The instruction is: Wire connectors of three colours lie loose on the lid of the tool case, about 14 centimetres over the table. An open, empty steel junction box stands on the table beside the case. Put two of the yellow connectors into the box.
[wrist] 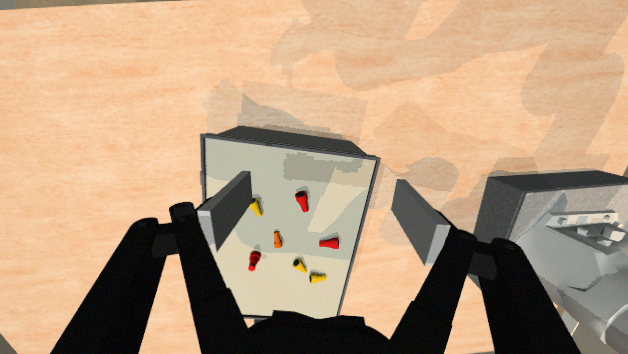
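The tool case's pale lid [225, 295] is in the middle of the wrist view, with loose connectors on it. Two yellow connectors [300, 265] [317, 277] lie near each other in its lower right part. Another yellow connector [256, 207] lies higher at the left, its edge right beside the left finger in the view. My gripper [321, 190] is wide open and empty above the lid; its right finger is seen over the table beyond the lid's right edge. A small grey sliver [256, 321] shows below the lid's lower edge; whether it is the junction box I cannot tell, as my gripper body hides that area.
Red connectors [302, 201] [329, 243] [254, 261] and an orange connector [278, 239] lie among the yellow ones. A dark-sided grey block [505, 212] with a pale metal mount [582, 218] and a grey rounded body [590, 280] stands on the right. Shadows cross the wooden table [125, 100].
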